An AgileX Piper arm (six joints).
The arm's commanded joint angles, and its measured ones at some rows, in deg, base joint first. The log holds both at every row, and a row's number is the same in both.
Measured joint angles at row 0: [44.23, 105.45, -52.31, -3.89, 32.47, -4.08]
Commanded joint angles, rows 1 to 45: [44.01, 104.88, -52.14, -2.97, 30.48, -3.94]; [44.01, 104.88, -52.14, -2.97, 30.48, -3.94]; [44.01, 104.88, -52.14, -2.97, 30.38, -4.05]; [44.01, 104.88, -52.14, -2.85, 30.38, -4.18]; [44.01, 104.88, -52.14, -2.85, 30.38, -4.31]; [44.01, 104.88, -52.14, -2.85, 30.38, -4.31]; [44.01, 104.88, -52.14, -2.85, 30.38, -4.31]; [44.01, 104.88, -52.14, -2.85, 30.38, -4.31]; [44.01, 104.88, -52.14, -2.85, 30.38, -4.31]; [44.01, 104.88, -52.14, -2.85, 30.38, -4.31]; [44.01, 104.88, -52.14, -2.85, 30.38, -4.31]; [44.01, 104.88, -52.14, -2.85, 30.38, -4.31]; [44.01, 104.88, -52.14, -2.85, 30.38, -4.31]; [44.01, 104.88, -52.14, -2.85, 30.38, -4.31]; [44.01, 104.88, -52.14, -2.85, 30.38, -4.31]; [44.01, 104.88, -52.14, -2.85, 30.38, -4.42]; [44.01, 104.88, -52.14, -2.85, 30.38, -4.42]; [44.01, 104.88, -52.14, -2.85, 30.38, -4.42]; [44.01, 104.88, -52.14, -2.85, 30.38, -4.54]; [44.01, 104.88, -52.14, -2.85, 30.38, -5.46]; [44.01, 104.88, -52.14, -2.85, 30.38, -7.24]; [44.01, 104.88, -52.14, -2.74, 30.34, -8.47]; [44.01, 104.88, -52.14, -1.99, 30.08, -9.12]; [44.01, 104.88, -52.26, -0.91, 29.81, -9.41]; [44.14, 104.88, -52.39, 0.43, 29.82, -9.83]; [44.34, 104.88, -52.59, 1.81, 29.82, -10.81]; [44.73, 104.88, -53.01, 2.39, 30.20, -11.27]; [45.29, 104.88, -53.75, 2.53, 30.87, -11.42]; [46.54, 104.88, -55.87, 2.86, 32.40, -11.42]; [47.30, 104.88, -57.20, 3.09, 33.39, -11.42]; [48.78, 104.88, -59.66, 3.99, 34.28, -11.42]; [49.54, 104.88, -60.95, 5.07, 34.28, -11.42]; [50.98, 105.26, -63.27, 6.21, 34.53, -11.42]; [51.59, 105.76, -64.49, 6.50, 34.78, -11.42]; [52.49, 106.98, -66.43, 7.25, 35.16, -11.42]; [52.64, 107.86, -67.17, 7.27, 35.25, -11.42]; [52.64, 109.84, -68.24, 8.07, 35.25, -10.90]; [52.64, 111.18, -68.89, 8.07, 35.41, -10.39]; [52.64, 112.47, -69.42, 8.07, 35.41, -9.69]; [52.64, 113.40, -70.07, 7.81, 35.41, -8.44]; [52.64, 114.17, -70.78, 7.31, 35.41, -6.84]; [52.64, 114.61, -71.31, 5.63, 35.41, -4.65]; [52.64, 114.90, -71.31, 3.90, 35.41, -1.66]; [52.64, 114.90, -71.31, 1.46, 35.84, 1.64]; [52.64, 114.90, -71.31, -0.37, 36.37, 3.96]
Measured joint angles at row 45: [52.59, 114.83, -70.86, 5.37, 35.35, -3.72]
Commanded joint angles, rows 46 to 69: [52.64, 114.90, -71.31, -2.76, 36.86, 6.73]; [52.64, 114.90, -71.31, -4.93, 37.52, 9.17]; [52.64, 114.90, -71.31, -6.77, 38.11, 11.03]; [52.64, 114.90, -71.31, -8.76, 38.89, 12.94]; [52.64, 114.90, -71.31, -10.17, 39.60, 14.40]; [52.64, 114.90, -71.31, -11.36, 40.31, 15.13]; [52.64, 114.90, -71.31, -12.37, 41.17, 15.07]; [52.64, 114.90, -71.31, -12.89, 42.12, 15.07]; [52.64, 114.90, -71.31, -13.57, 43.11, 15.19]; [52.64, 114.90, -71.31, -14.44, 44.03, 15.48]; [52.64, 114.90, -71.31, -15.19, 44.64, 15.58]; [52.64, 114.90, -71.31, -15.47, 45.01, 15.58]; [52.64, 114.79, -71.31, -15.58, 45.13, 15.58]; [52.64, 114.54, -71.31, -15.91, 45.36, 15.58]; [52.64, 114.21, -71.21, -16.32, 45.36, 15.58]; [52.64, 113.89, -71.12, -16.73, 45.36, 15.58]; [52.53, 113.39, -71.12, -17.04, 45.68, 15.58]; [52.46, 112.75, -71.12, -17.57, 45.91, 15.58]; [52.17, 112.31, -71.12, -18.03, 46.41, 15.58]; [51.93, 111.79, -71.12, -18.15, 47.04, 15.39]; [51.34, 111.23, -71.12, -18.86, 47.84, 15.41]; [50.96, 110.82, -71.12, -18.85, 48.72, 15.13]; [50.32, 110.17, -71.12, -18.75, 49.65, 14.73]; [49.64, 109.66, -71.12, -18.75, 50.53, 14.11]
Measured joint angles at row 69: [51.89, 112.08, -70.86, -17.55, 46.94, 15.46]
